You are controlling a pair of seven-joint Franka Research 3 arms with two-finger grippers.
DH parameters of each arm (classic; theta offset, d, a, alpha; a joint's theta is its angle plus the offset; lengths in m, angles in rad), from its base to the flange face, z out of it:
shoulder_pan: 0 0.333 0 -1.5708
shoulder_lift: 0 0 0 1.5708
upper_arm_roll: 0 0.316 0.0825 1.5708
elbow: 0 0 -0.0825 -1.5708
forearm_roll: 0 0.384 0 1.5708
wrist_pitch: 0 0 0.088 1.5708
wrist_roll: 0 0.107 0 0
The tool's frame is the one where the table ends.
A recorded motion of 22 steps. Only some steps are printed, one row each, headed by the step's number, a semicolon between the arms.
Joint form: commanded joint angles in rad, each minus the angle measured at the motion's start. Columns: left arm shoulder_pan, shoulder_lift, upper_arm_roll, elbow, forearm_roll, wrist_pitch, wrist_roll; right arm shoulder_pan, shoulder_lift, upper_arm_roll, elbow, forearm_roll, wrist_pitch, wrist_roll.
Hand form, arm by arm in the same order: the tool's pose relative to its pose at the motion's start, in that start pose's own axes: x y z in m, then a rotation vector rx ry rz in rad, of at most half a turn. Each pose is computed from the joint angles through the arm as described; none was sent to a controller.
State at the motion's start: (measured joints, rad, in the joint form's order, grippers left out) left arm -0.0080 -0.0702 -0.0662 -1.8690 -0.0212 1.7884 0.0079; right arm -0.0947 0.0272 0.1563 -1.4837 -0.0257 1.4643 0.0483
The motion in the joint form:
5: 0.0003 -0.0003 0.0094 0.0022 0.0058 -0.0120 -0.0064; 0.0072 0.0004 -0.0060 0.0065 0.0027 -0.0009 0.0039
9: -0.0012 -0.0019 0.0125 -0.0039 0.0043 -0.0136 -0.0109; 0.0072 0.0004 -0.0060 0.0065 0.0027 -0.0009 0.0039
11: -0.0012 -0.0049 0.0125 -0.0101 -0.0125 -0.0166 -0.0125; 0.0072 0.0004 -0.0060 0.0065 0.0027 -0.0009 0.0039
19: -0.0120 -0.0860 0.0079 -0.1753 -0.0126 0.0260 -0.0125; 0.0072 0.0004 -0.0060 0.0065 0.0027 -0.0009 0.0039
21: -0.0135 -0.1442 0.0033 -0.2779 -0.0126 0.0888 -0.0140; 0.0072 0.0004 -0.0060 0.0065 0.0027 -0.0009 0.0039
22: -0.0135 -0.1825 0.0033 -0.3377 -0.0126 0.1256 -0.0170; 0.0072 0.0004 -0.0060 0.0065 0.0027 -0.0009 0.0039
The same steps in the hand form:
5: -0.0011 -0.0058 -0.0003 0.0048 -0.0094 -0.0148; -0.0001 -0.0009 -0.0027 0.0028 0.0051 0.0026
9: -0.0023 -0.0066 0.0019 0.0032 -0.0154 -0.0213; -0.0001 -0.0009 -0.0027 0.0028 0.0051 0.0026
11: -0.0040 -0.0051 0.0035 -0.0131 -0.0215 -0.0265; -0.0001 -0.0009 -0.0027 0.0028 0.0051 0.0026
19: -0.0365 0.0029 0.0368 -0.0072 -0.0634 -0.0144; -0.0001 -0.0009 -0.0027 0.0028 0.0051 0.0026
21: -0.0555 0.0055 0.0516 -0.0022 -0.0452 -0.0122; -0.0001 -0.0009 -0.0027 0.0028 0.0051 0.0026
22: -0.0676 0.0052 0.0585 0.0004 -0.0299 -0.0165; -0.0001 -0.0009 -0.0027 0.0028 0.0051 0.0026

